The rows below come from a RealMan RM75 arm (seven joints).
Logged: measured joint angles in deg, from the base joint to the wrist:
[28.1 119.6 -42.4 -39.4 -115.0 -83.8 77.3]
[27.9 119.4 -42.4 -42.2 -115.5 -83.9 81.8]
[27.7 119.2 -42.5 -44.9 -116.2 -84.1 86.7]
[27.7 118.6 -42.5 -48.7 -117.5 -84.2 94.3]
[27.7 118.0 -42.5 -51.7 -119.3 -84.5 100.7]
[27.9 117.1 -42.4 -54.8 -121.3 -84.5 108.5]
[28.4 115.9 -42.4 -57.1 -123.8 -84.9 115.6]
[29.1 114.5 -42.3 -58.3 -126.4 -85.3 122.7]
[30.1 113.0 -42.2 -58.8 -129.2 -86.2 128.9]
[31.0 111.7 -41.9 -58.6 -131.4 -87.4 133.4]
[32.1 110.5 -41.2 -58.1 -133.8 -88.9 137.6]
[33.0 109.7 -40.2 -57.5 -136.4 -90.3 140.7]
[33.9 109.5 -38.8 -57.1 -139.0 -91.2 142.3]
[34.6 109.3 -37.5 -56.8 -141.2 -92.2 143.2]
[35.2 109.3 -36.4 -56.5 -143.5 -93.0 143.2]
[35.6 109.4 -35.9 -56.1 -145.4 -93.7 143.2]
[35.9 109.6 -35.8 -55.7 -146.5 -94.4 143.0]
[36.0 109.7 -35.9 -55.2 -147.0 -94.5 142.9]
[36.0 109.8 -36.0 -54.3 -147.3 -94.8 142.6]
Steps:
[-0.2 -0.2 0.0 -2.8 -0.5 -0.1 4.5]
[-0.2 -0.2 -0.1 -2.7 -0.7 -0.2 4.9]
[0.0 -0.6 0.0 -3.8 -1.3 -0.1 7.6]
[0.0 -0.6 0.0 -3.0 -1.8 -0.3 6.4]
[0.2 -0.9 0.1 -3.1 -2.0 0.0 7.8]
[0.5 -1.2 0.0 -2.3 -2.5 -0.4 7.1]
[0.7 -1.4 0.1 -1.2 -2.6 -0.4 7.1]
[1.0 -1.5 0.1 -0.5 -2.8 -0.9 6.2]
[0.9 -1.3 0.3 0.2 -2.2 -1.2 4.5]
[1.1 -1.2 0.7 0.5 -2.4 -1.5 4.2]
[0.9 -0.8 1.0 0.6 -2.6 -1.4 3.1]
[0.9 -0.2 1.4 0.4 -2.6 -0.9 1.6]
[0.7 -0.2 1.3 0.3 -2.2 -1.0 0.9]
[0.6 0.0 1.1 0.3 -2.3 -0.8 0.0]
[0.4 0.1 0.5 0.4 -1.9 -0.7 0.0]
[0.3 0.2 0.1 0.4 -1.1 -0.7 -0.2]
[0.1 0.1 -0.1 0.5 -0.5 -0.1 -0.1]
[0.0 0.1 -0.1 0.9 -0.3 -0.3 -0.3]

